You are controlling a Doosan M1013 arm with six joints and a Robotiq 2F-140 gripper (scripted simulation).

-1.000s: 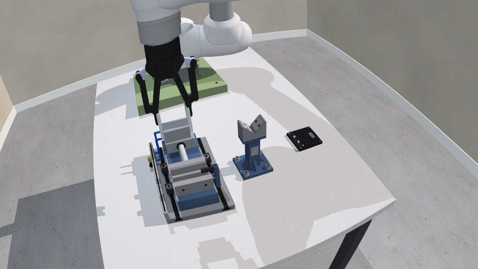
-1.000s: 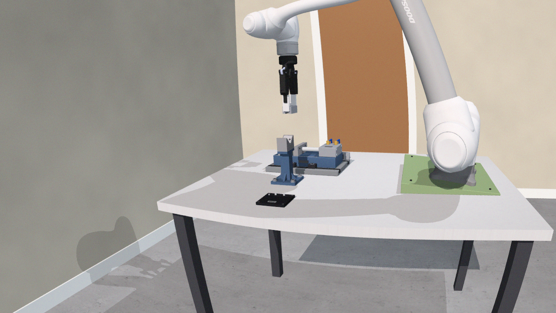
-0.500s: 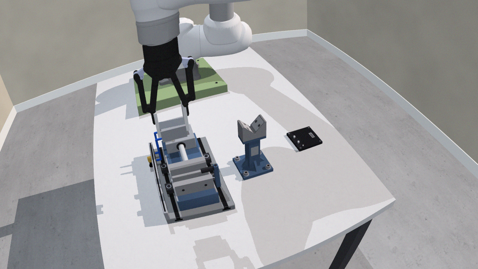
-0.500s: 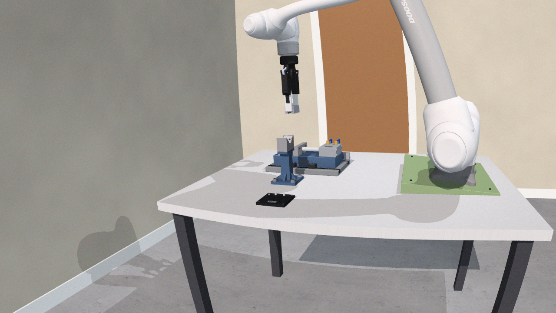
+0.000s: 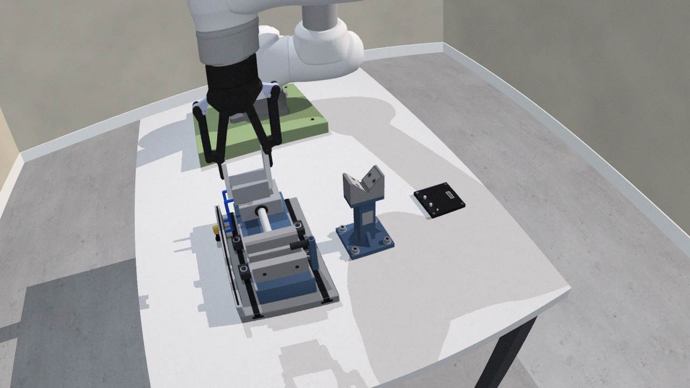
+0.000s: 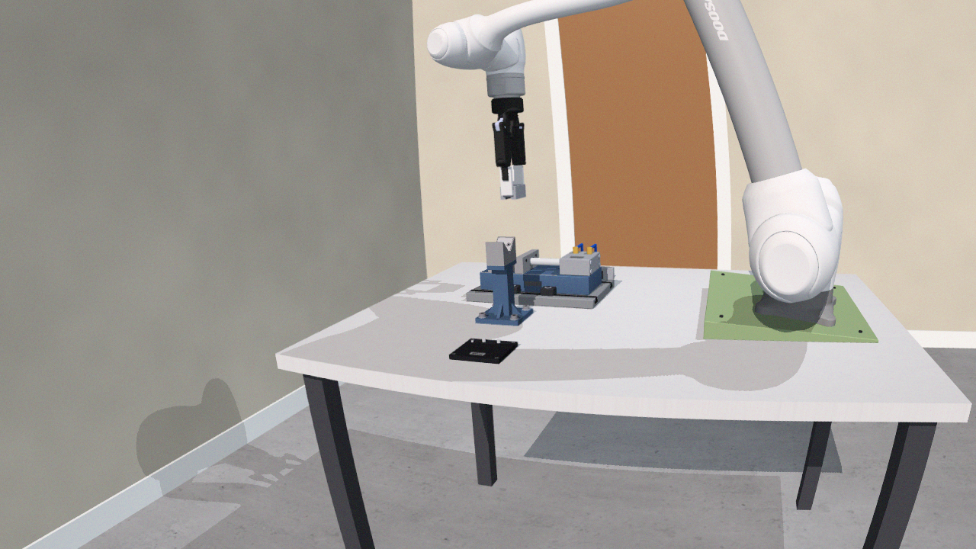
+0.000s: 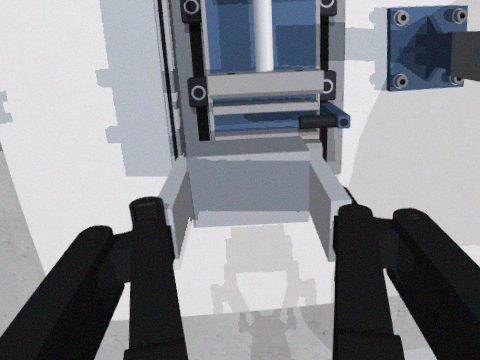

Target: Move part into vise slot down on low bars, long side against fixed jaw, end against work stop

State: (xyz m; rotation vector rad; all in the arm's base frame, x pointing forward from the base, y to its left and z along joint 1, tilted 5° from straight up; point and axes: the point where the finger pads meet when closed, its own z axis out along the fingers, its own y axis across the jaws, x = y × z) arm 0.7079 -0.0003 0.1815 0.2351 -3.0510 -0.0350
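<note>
The part is 3 cm below my hand. From my hand the other things lie so: work stop 1 cm behind, 7 cm to the left, 17 cm below; then fixed jaw 3 cm ahead, 3 cm to the left, 18 cm below; then moving jaw 4 cm behind, 2 cm to the left, 18 cm below.
</note>
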